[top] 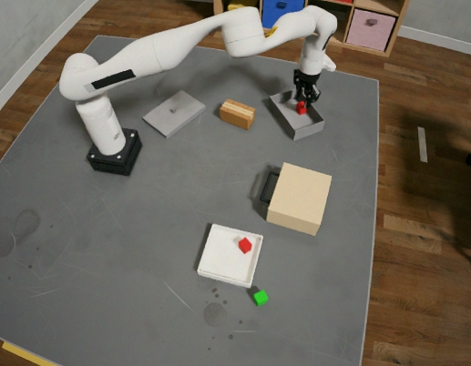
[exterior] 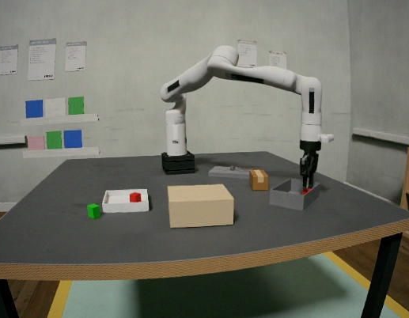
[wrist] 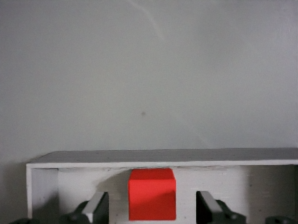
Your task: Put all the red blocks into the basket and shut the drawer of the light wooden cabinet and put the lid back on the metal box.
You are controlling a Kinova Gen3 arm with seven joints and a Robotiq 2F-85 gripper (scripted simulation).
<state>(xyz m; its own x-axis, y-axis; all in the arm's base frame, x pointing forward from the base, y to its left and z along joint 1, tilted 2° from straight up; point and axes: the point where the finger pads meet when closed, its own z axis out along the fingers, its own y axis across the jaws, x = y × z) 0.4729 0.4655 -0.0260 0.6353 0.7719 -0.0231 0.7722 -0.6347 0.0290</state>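
The metal box is 1 cm behind my hand, 4 cm to the right of it and 4 cm below it. Also, from my hand: blue block: 21 cm behind, 14 cm to the right, 5 cm below; then cardboard box: 19 cm behind, 14 cm to the right, 3 cm below; then light wooden cabinet: 12 cm ahead, 37 cm to the right, 3 cm below.
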